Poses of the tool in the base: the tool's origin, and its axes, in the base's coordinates. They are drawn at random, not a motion.
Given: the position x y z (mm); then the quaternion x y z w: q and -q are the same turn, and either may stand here.
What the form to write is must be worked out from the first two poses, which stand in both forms.
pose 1, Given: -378.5 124.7 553.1 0.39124 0.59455 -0.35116 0.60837
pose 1, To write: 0.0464 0.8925 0.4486; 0.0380 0.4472 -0.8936; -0.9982 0.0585 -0.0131; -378.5 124.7 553.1
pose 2, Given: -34.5 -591.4 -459.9 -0.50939 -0.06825 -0.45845 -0.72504
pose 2, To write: 0.5703 -0.5953 0.5660; 0.7343 0.0607 -0.6761; 0.3681 0.8012 0.4717; -34.5 -591.4 -459.9
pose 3, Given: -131.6 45.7 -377.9 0.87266 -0.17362 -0.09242 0.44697
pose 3, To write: 0.9226 -0.2204 -0.3165; -0.3856 -0.5401 -0.7480; -0.0061 0.8122 -0.5834; -131.6 45.7 -377.9
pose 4, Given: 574.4 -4.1 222.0 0.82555 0.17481 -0.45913 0.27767
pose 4, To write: 0.5173 0.5436 -0.6610; 0.0337 -0.7847 -0.6190; -0.8552 0.2979 -0.4242; 574.4 -4.1 222.0
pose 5, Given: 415.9 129.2 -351.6 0.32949 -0.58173 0.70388 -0.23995
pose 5, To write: -0.6677 -0.0456 0.7430; -0.7211 -0.2080 -0.6608; 0.1847 -0.9771 0.1060; 415.9 129.2 -351.6
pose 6, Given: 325.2 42.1 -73.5 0.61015 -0.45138 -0.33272 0.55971
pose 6, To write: 0.3711 -0.1784 -0.9113; -0.9233 0.0340 -0.3826; 0.0993 0.9834 -0.1520; 325.2 42.1 -73.5
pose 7, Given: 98.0 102.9 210.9 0.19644 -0.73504 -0.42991 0.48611
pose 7, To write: -0.4502 0.1292 -0.8835; -0.7068 0.5532 0.4410; 0.5457 0.8230 -0.1577; 98.0 102.9 210.9
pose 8, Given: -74.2 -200.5 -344.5 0.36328 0.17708 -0.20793 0.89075
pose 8, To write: 0.8508 0.4991 0.1644; -0.2418 0.6496 -0.7208; -0.4665 0.5735 0.6733; -74.2 -200.5 -344.5
